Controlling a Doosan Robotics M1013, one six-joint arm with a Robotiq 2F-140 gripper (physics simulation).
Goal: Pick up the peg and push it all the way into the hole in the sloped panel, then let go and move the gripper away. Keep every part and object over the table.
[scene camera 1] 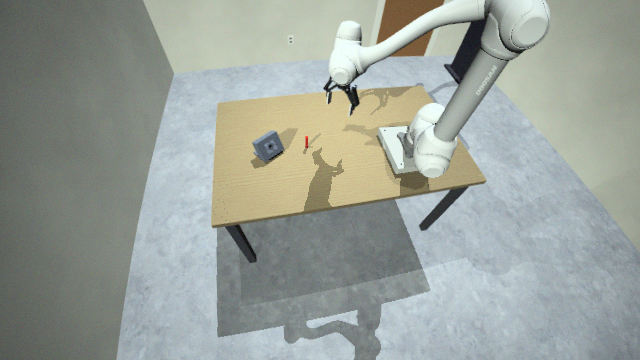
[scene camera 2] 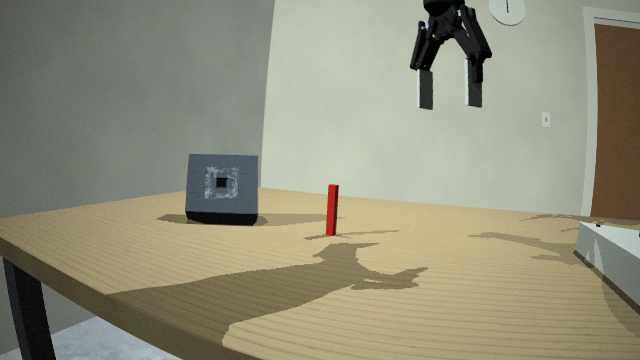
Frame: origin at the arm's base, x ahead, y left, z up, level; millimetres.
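Seen in the pictures: gripper, fingertip midpoint: (scene camera 1: 339,108) (scene camera 2: 447,107).
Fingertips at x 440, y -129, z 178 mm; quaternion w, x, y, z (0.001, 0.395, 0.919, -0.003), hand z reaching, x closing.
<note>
A point is followed by its place in that frame.
The red peg (scene camera 1: 306,142) {x 614, y -73, z 5 mm} (scene camera 2: 332,210) {x 609, y -72, z 3 mm} stands upright on the table (scene camera 1: 260,195) {x 870, y 209, z -38 mm} (scene camera 2: 165,260) {x 710, y 196, z -38 mm}. The blue-grey sloped panel (scene camera 1: 263,145) {x 839, y -30, z 55 mm} (scene camera 2: 197,195) {x 831, y -4, z 9 mm} stands to the left of the peg, apart from it. Its square hole (scene camera 1: 271,146) {x 802, y -50, z 20 mm} (scene camera 2: 221,182) {x 815, y -53, z 29 mm} shows dark in the middle of the sloped face. My gripper (scene camera 1: 339,106) {x 440, y -129, z 178 mm} (scene camera 2: 449,100) {x 440, y -129, z 178 mm} is open with nothing between its fingers. It hangs high above the table, to the right of the peg in both views, with its fingers pointing down.
The white base plate (scene camera 1: 394,150) {x 144, y 34, z 9 mm} (scene camera 2: 602,257) {x 174, y -19, z -18 mm} of the arm (scene camera 1: 465,95) {x 79, y 212, z 508 mm} is on the right part of the table. The arm's shadow falls across the wood near the peg. The table's front edge (scene camera 1: 320,212) {x 590, y 316, z -61 mm} runs along the near side.
</note>
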